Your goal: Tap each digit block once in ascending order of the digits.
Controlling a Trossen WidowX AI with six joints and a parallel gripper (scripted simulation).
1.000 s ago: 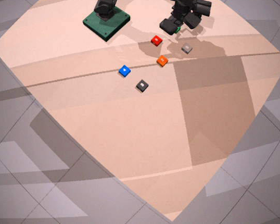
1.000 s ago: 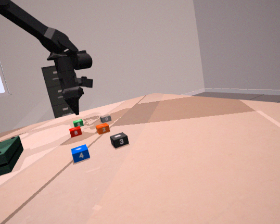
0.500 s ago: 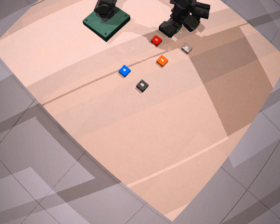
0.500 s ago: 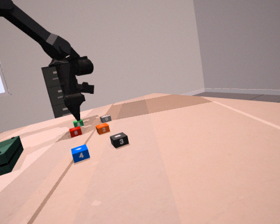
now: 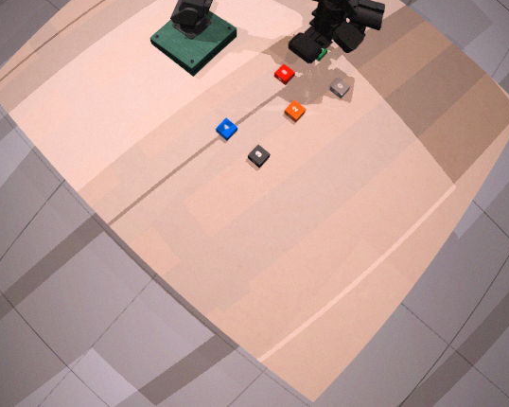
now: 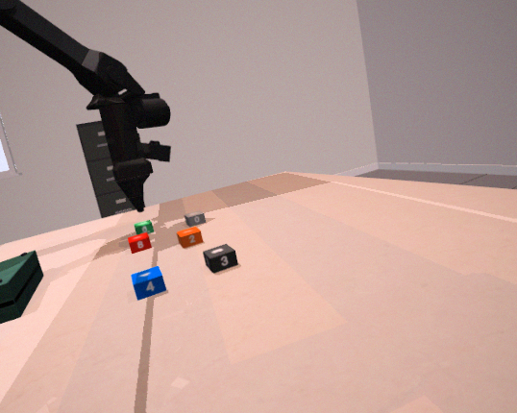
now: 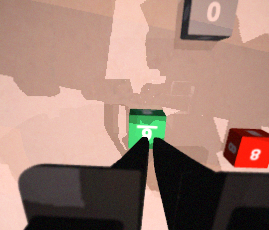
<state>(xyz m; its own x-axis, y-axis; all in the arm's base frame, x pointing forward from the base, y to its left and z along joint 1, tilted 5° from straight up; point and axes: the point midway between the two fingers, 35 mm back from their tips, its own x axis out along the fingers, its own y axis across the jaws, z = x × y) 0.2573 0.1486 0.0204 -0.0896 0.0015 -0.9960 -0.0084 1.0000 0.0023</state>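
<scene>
Right now my gripper tip is 3 cm above the green block. Also, from my gripper tip: grey block 9 cm ahead, 4 cm to the right, 3 cm below; then orange block 15 cm to the right, 6 cm ahead, 3 cm below; then red block 10 cm to the right, 3 cm below, 2 cm behind.
</scene>
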